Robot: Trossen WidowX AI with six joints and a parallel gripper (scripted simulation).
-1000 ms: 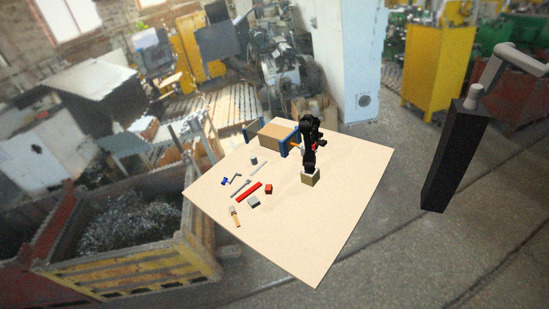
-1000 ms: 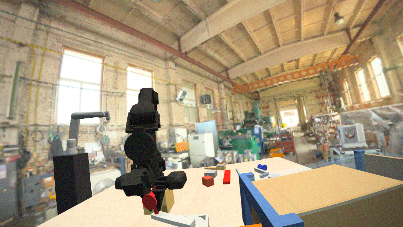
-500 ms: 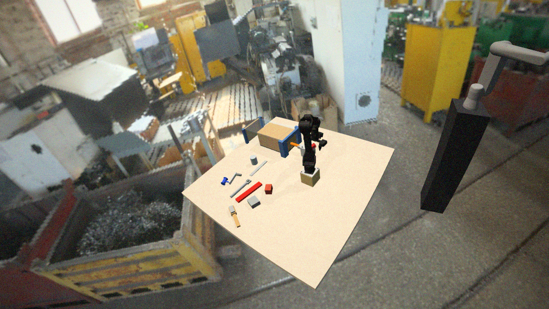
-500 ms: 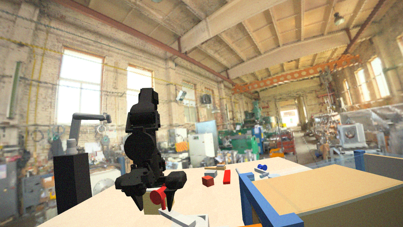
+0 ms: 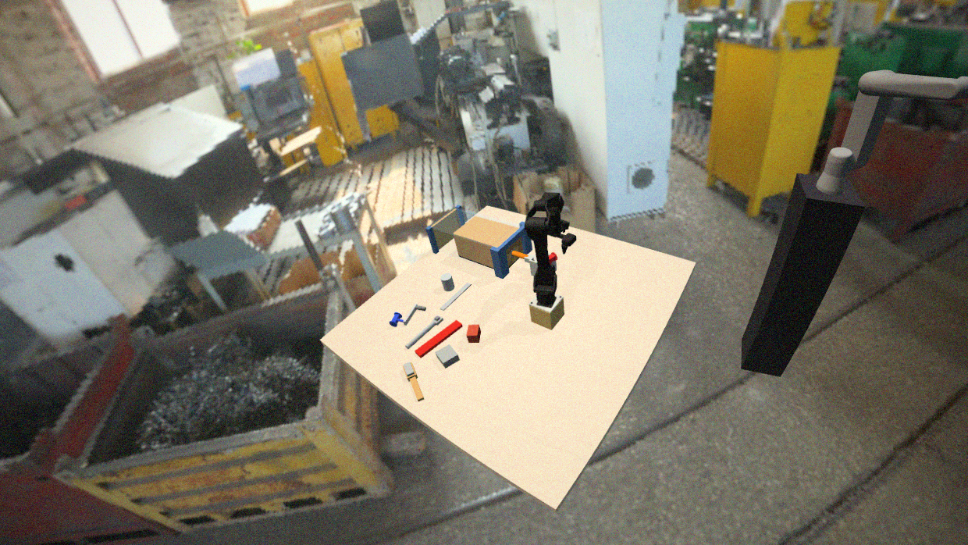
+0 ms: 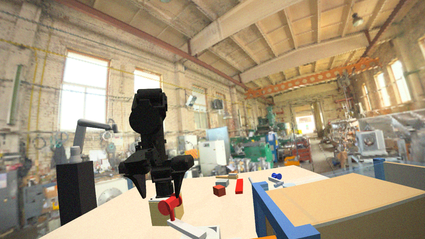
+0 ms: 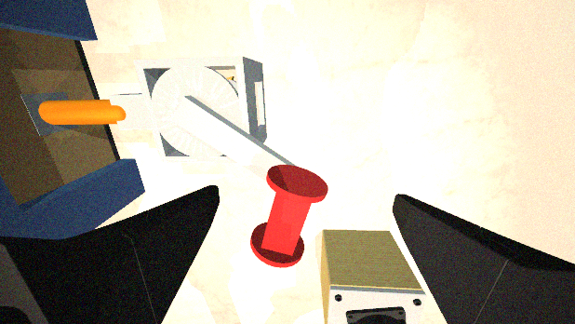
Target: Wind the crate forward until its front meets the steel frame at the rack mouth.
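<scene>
Right now my gripper tip is 2 cm short of the red knob, 3 cm to the right of it and 4 cm above it. From my gripper tip the other things lie so: red-knobbed winch handle 4 cm ahead, 7 cm below; blue steel frame 24 cm ahead, 8 cm to the right, 7 cm below; grey winch 7 cm ahead, 5 cm to the right, 14 cm below.
</scene>
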